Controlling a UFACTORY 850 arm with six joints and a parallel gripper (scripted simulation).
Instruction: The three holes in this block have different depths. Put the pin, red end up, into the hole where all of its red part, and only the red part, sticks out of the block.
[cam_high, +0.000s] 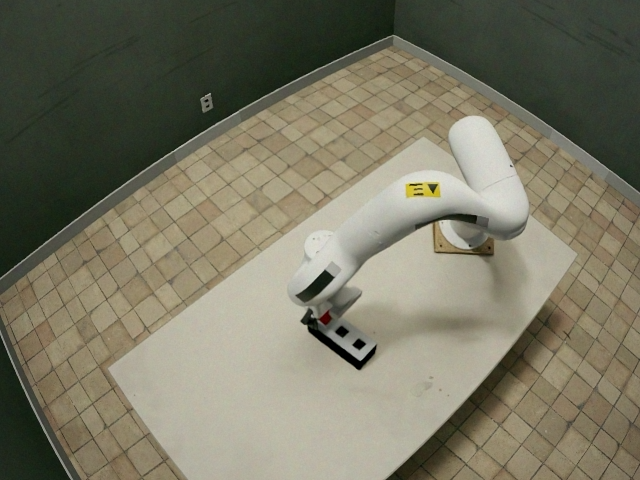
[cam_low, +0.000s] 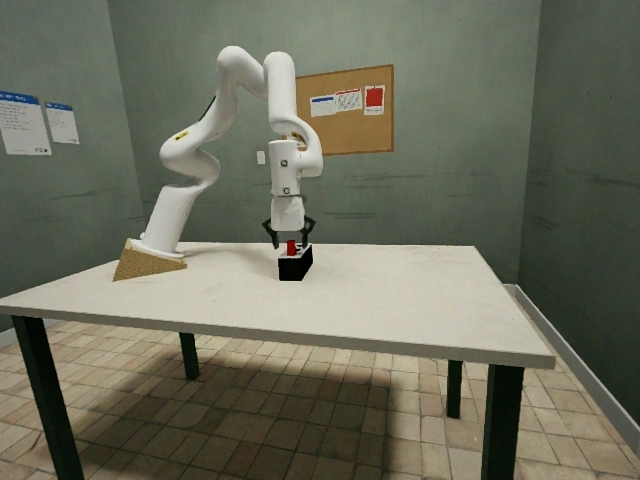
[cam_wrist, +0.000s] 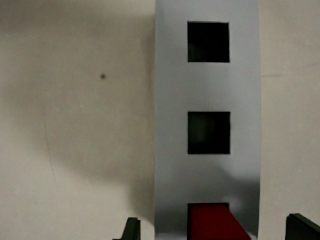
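Now: hand 1 cm above the pin. The rest, counted from my hand: black block: 6 cm to the left, 7 cm below.
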